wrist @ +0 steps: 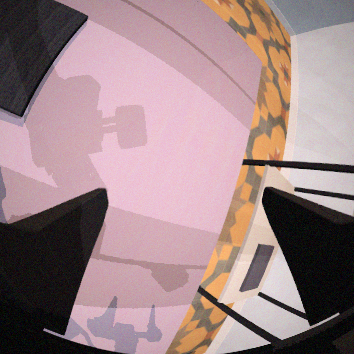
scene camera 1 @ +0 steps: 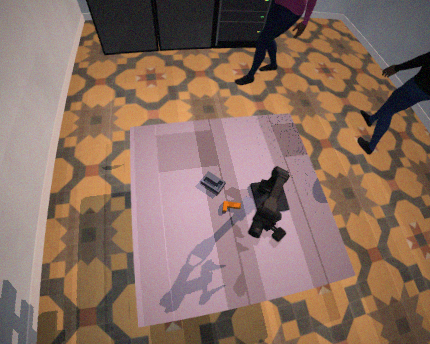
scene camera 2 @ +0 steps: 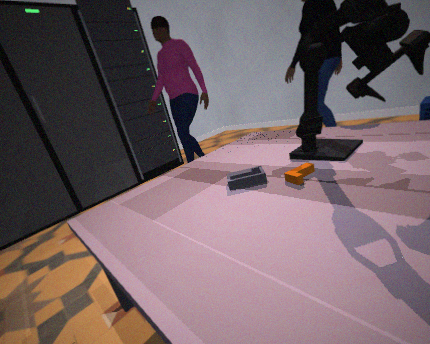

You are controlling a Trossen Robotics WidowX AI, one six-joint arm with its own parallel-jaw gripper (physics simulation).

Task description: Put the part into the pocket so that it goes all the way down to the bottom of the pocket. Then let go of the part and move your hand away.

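Frame: origin at the arm's base, x right, y ahead, z up, level; millimetres.
Where they show: gripper, between the fingertips: [wrist: 186, 195] [scene camera 1: 273, 233] [scene camera 2: 402, 88]; arm's base, origin of its link: [scene camera 1: 262, 189] [scene camera 2: 309, 148].
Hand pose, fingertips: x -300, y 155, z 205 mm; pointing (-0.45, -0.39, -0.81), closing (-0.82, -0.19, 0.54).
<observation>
Each offset is from my fingertips to the top centre of the thing. Level surfaces: height alone.
The orange L-shaped part @[dx +261, dy +87, dz -199 mm] [scene camera 1: 232, 205] [scene camera 2: 299, 173] lies flat on the table, between the pocket block and the arm's base. The grey block with the pocket @[dx +459, dy +137, dz -193 mm] [scene camera 1: 215, 188] [scene camera 2: 248, 181] stands a short way from the part, apart from it, with its recess facing up. Neither of them shows in the wrist view. My gripper [scene camera 1: 267, 232] [scene camera 2: 402, 87] [wrist: 186, 195] is wide open, with nothing between its fingers. It hangs high above the table, on the far side of the arm's base from the pocket block.
The arm's dark base plate [scene camera 1: 255, 194] [scene camera 2: 341, 150] [wrist: 37, 50] stands on the pink table @[dz -229 mm] [scene camera 1: 170, 215] [scene camera 2: 200, 250] [wrist: 185, 140] close to the part. Two people [scene camera 1: 265, 37] [scene camera 2: 177, 75] and dark cabinets [scene camera 1: 185, 25] [scene camera 2: 50, 100] are beyond the table. Arm shadows fall across the table top.
</observation>
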